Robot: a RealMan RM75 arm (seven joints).
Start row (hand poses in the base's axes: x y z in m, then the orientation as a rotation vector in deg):
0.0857, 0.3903, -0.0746, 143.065, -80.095, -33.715
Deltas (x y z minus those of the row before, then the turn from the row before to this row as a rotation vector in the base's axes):
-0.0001, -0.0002, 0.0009, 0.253, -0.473, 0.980
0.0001, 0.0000, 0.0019, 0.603, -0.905, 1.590
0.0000, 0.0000, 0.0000, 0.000, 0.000, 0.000
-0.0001, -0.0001, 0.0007, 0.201, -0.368, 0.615
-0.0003, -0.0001, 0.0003, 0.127, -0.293, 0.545
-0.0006, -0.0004, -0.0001, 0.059, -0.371, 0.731
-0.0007, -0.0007, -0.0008, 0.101, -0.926, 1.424
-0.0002, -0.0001, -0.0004, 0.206, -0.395, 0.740
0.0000, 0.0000, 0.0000, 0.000, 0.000, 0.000
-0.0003, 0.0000, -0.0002, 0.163, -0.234, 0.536
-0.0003, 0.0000, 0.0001, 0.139, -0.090, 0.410
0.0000, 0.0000, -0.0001, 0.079, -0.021, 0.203
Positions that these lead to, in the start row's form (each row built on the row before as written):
0.0856, 0.3901, -0.0737, 144.101, -78.967, -33.182
0.0857, 0.3901, -0.0718, 145.997, -77.170, -32.305
0.0857, 0.3901, -0.0718, 145.997, -77.170, -32.305
0.0856, 0.3900, -0.0711, 146.709, -76.471, -31.914
0.0853, 0.3899, -0.0708, 147.276, -75.834, -31.565
0.0847, 0.3895, -0.0709, 147.928, -74.962, -31.032
0.0840, 0.3888, -0.0717, 149.290, -73.312, -29.728
0.0838, 0.3887, -0.0721, 150.061, -72.431, -29.272
0.0838, 0.3887, -0.0721, 150.061, -72.431, -29.272
0.0835, 0.3887, -0.0723, 150.597, -71.775, -29.016
0.0832, 0.3887, -0.0722, 150.965, -71.246, -28.941
0.0832, 0.3887, -0.0723, 151.141, -70.977, -28.941

